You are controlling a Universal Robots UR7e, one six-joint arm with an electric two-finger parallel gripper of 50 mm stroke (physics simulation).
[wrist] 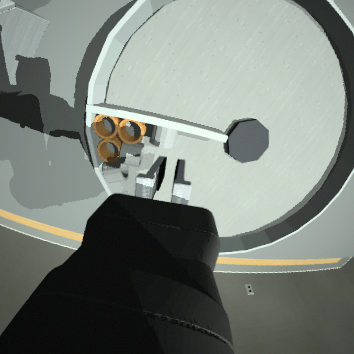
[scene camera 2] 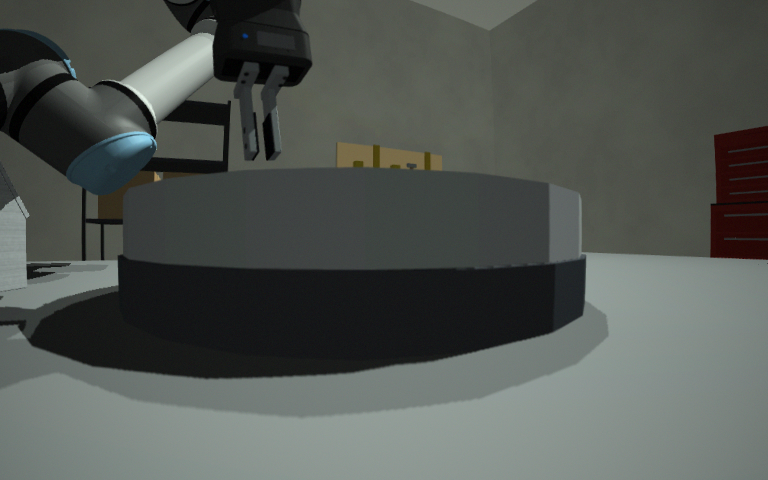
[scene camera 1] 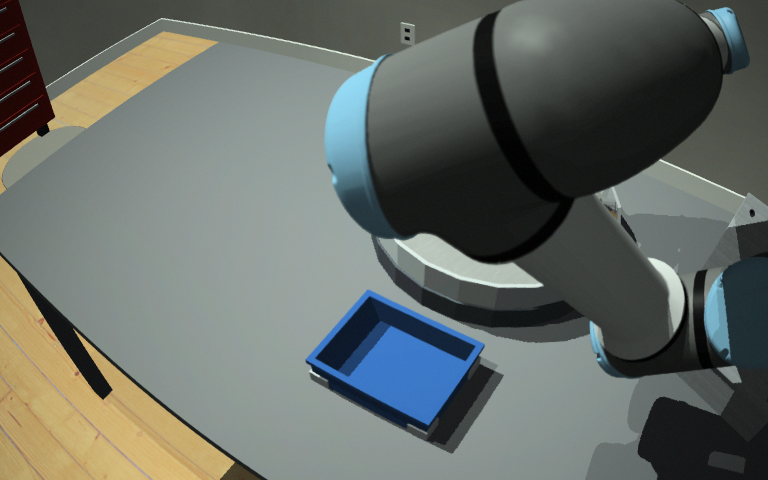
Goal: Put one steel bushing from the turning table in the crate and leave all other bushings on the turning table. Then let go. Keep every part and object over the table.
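Frame: origin at the arm's base, x ahead, y left, z up, level; millimetres.
Where they show: gripper, between the fingertips: (wrist: 170,167) (scene camera 2: 263,156).
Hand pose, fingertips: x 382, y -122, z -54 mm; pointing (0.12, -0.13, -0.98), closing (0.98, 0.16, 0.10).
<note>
After its pixels a point has its place.
The turning table (scene camera 1: 459,283) @[x 442, y 128, z -97 mm] (scene camera 2: 351,226) @[x 406, y -277, z -116 mm] (wrist: 225,65) @[x 415, y 0, z -122 mm] carries several bushings on the near side of its divider. Light grey, steel-looking bushings lie there: one (wrist: 166,136) @[x 370, y -102, z -91 mm] stands apart near my fingertips in the wrist view, others (wrist: 132,159) @[x 338, y -141, z -90 mm] (wrist: 116,172) @[x 320, y -166, z -90 mm] lie beside three orange bushings (wrist: 106,126) (wrist: 131,131) (wrist: 109,150). My gripper (scene camera 2: 262,155) @[x 382, y -122, z -54 mm] (wrist: 170,167) @[x 382, y -122, z -54 mm] hangs above the table surface, fingers drawn near each other with a narrow gap and nothing between them. The arm hides it in scene camera 1. The blue crate (scene camera 1: 396,367) @[x 460, y 252, z -170 mm] stands empty in front of the turning table.
A white divider (wrist: 175,125) @[x 377, y -86, z -89 mm] runs from the turning table's raised rim to its dark hub (wrist: 248,140) @[x 480, y -78, z -114 mm]. The arm (scene camera 1: 441,130) @[x 320, y 414, z 361 mm] hangs over the turning table. A grey metal block (scene camera 2: 12,243) @[x 132, y 0, z -127 mm] stands on the work table at the left in scene camera 2.
</note>
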